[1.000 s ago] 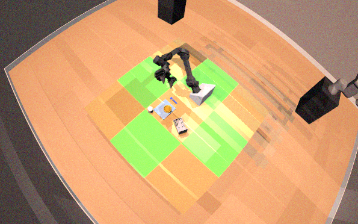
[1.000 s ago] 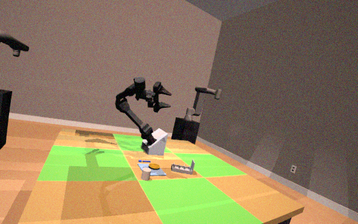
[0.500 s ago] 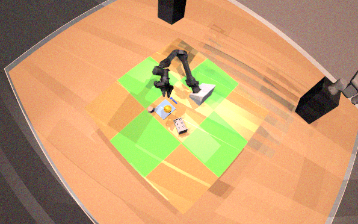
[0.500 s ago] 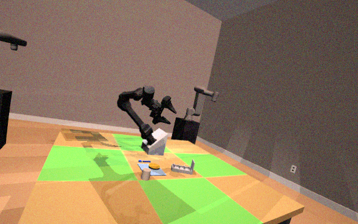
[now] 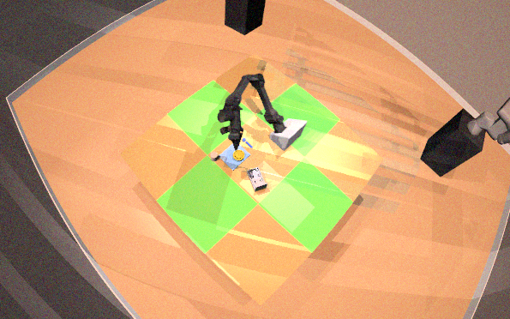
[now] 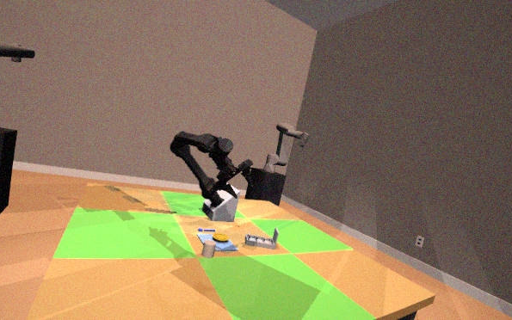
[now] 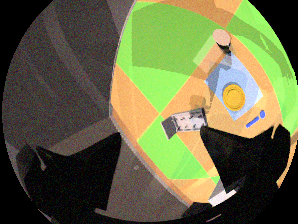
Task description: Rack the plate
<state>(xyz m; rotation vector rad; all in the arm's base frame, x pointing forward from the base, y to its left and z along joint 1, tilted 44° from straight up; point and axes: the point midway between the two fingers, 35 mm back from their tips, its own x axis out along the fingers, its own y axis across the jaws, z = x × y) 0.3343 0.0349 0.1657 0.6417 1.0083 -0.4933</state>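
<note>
Now: gripper tip 22 cm above the yellow plate, 6 cm past it and 3 cm to the left of it. Round my gripper tip: pale cup 21 cm below, 13 cm to the right, 5 cm ahead; then light blue mat 23 cm below, 5 cm to the right, 5 cm behind; then dish rack 21 cm below, 15 cm to the left, 2 cm behind.
</note>
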